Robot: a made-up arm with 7 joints. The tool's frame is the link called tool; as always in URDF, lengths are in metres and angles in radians.
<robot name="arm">
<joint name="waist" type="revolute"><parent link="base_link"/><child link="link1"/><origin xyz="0 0 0.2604" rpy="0 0 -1.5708"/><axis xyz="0 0 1"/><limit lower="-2.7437" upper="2.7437" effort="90" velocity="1.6"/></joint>
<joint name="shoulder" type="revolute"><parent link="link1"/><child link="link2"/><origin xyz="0 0 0" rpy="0 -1.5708 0"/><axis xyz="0 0 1"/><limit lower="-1.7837" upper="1.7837" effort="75" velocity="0.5"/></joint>
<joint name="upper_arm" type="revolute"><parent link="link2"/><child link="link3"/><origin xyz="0.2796 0 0" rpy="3.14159 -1.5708 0"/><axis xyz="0 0 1"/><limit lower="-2.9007" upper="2.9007" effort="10" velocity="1.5"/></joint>
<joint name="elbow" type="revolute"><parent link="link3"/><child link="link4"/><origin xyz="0 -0.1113 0" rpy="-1.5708 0 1.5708"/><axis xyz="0 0 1"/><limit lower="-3.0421" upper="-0.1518" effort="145" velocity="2.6"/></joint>
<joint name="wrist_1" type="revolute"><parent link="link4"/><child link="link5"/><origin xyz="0.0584 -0.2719 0" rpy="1.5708 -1.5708 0"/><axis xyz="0 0 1"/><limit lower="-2.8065" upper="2.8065" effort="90" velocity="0.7"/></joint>
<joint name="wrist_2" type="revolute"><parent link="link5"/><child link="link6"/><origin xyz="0 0 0" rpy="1.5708 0 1.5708"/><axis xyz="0 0 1"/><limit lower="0.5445" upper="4.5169" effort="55" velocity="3.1"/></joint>
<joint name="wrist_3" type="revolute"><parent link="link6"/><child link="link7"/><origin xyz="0.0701 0 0" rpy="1.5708 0 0"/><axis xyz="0 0 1"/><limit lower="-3.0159" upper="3.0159" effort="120" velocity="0.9"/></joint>
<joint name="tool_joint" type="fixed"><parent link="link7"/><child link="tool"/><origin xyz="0 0 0" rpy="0 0 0"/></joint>
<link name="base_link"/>
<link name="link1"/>
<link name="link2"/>
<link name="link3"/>
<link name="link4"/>
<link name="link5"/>
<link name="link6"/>
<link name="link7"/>
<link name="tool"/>
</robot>
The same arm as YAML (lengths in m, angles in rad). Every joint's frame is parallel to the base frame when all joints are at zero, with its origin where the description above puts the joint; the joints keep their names.
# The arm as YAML. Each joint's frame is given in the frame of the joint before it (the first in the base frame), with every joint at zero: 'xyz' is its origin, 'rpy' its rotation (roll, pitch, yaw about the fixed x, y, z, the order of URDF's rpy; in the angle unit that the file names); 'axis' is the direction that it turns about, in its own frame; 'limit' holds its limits. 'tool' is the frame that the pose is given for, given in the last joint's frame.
units:
  length: m
  angle: rad
joints:
  - name: waist
    type: revolute
    origin:
      xyz: [0.0, 0.0, 0.2604]
      rpy: [0.0, 0.0, 0.0]
    axis: [0.0, 0.0, 1.0]
    limit:
      lower: -2.7437
      upper: 2.7437
  - name: shoulder
    type: revolute
    origin:
      xyz: [0.0, 0.0, 0.0]
      rpy: [0.0, 0.0, 0.0]
    axis: [0.0, 1.0, 0.0]
    limit:
      lower: -1.7837
      upper: 1.7837
  - name: upper_arm
    type: revolute
    origin:
      xyz: [0.0, 0.0, 0.2796]
      rpy: [0.0, 0.0, 0.0]
    axis: [0.0, 0.0, 1.0]
    limit:
      lower: -2.9007
      upper: 2.9007
  - name: elbow
    type: revolute
    origin:
      xyz: [0.1113, 0.0, 0.0]
      rpy: [0.0, 0.0, 0.0]
    axis: [0.0, -1.0, 0.0]
    limit:
      lower: -3.0421
      upper: -0.1518
  - name: wrist_1
    type: revolute
    origin:
      xyz: [-0.0584, 0.0, 0.2719]
      rpy: [0.0, 0.0, 0.0]
    axis: [0.0, 0.0, 1.0]
    limit:
      lower: -2.8065
      upper: 2.8065
  - name: wrist_2
    type: revolute
    origin:
      xyz: [0.0, 0.0, 0.0]
      rpy: [0.0, 0.0, 0.0]
    axis: [0.0, -1.0, 0.0]
    limit:
      lower: 0.5445
      upper: 4.5169
  - name: wrist_3
    type: revolute
    origin:
      xyz: [0.0701, 0.0, 0.0]
      rpy: [0.0, 0.0, 0.0]
    axis: [0.0, 0.0, -1.0]
    limit:
      lower: -3.0159
      upper: 3.0159
tool:
  origin:
    xyz: [0.0, 0.0, 0.0]
    rpy: [-3.1416, 0.0, 0.0]

